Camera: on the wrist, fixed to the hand. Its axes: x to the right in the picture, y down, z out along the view.
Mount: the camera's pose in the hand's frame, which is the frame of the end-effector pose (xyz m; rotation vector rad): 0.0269 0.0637 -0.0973 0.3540 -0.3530 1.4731
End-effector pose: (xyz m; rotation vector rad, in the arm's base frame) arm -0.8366 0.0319 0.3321 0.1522 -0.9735 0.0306
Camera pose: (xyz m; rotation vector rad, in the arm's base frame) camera -0.7476 0.1076 0.3079 -0.2754 -1.2390 1.5716
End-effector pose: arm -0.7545 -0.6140 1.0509 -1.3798 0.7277 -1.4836
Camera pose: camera -0.8310 -0.6792 0.9865 -0.4693 0.8642 -0.1555
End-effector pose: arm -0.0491 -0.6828 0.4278 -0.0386 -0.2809 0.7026
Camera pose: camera -0.0438 -0.6111 0.3325 0.2473 -0.4480 2.2272
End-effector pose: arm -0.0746 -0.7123 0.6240 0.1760 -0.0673 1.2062
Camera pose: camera -0.1285 -0.6488 0.5385 0.7279 -0.3303 2.6426
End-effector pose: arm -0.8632 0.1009 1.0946 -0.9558 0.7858 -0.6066
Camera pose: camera -0.9189 0.0631 0.9960 0.0114 0.8042 0.6829
